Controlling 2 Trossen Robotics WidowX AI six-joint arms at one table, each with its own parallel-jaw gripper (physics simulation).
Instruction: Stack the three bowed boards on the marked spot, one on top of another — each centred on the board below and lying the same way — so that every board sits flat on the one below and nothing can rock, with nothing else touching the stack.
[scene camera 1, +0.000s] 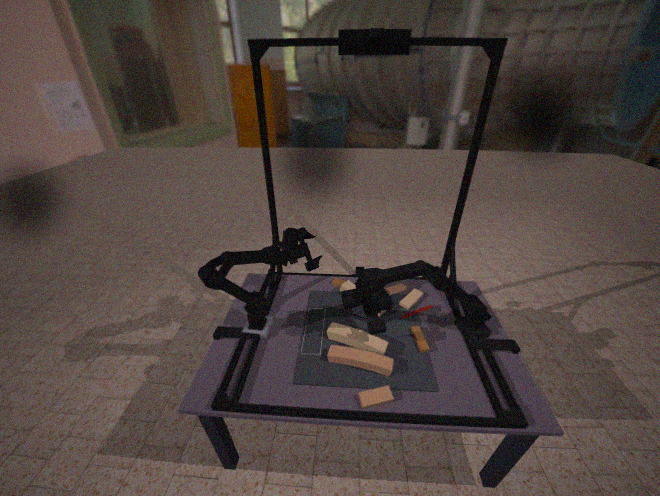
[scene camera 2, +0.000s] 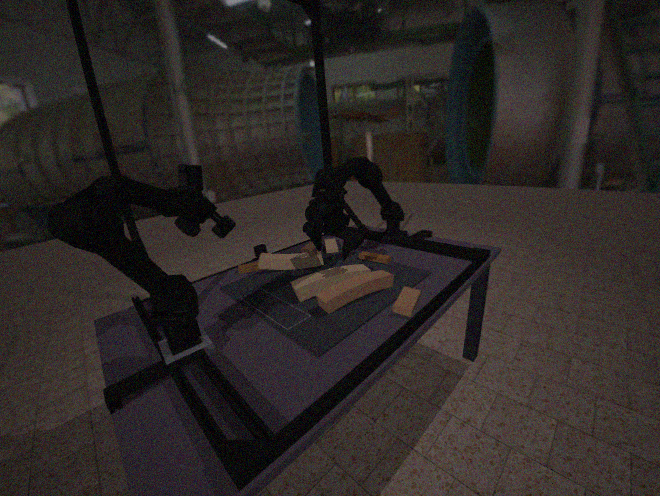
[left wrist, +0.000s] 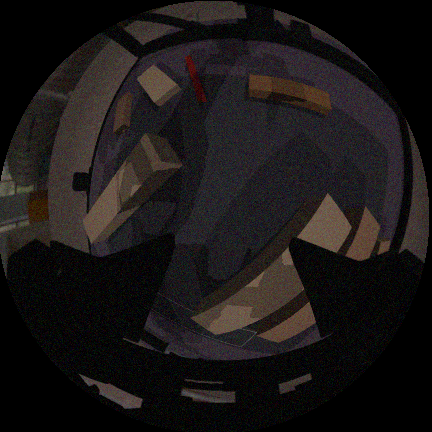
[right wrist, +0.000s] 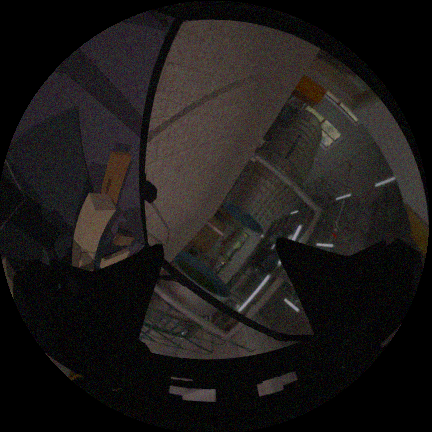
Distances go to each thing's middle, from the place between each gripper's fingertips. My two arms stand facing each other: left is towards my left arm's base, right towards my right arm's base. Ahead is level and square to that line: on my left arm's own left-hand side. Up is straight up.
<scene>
Now: right hand 430 mm short of the brown board (scene camera 2: 331, 299), 170 mm to the right of it and 220 mm above it.
My left hand is 14 cm short of the brown board, 5 cm to the left of it and 5 cm above it.
</scene>
